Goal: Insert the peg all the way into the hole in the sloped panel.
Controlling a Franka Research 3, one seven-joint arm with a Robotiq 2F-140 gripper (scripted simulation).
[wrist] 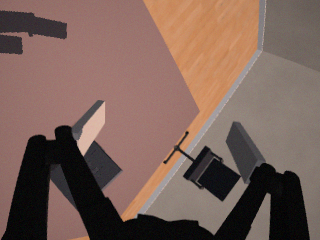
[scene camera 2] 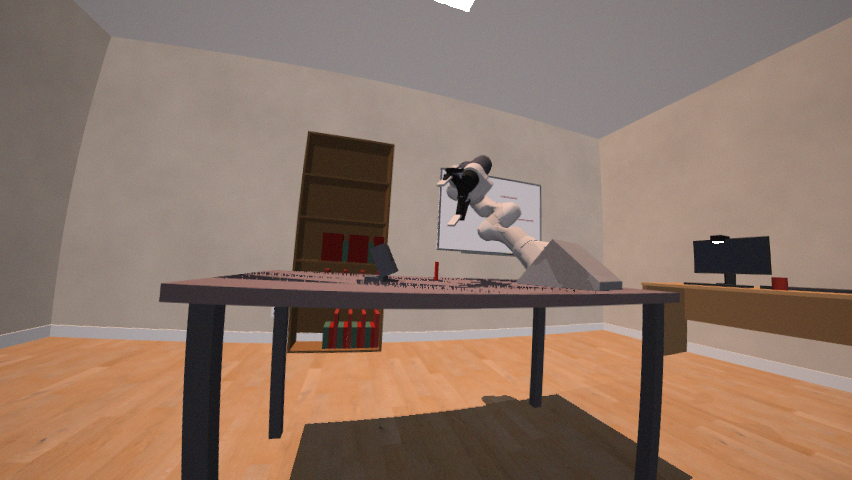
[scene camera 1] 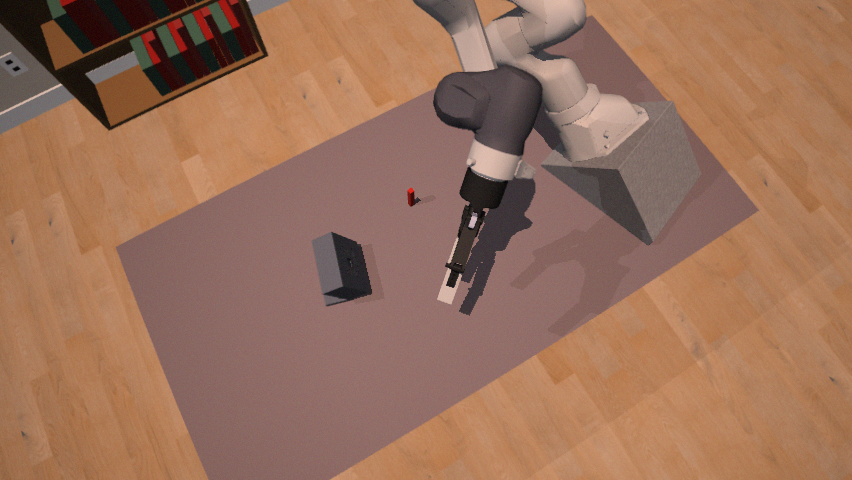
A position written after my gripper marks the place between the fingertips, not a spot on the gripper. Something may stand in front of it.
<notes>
In view: my gripper (scene camera 1: 448, 283).
My gripper also shows in the wrist view (wrist: 168, 122) and in scene camera 2 (scene camera 2: 445, 206).
</notes>
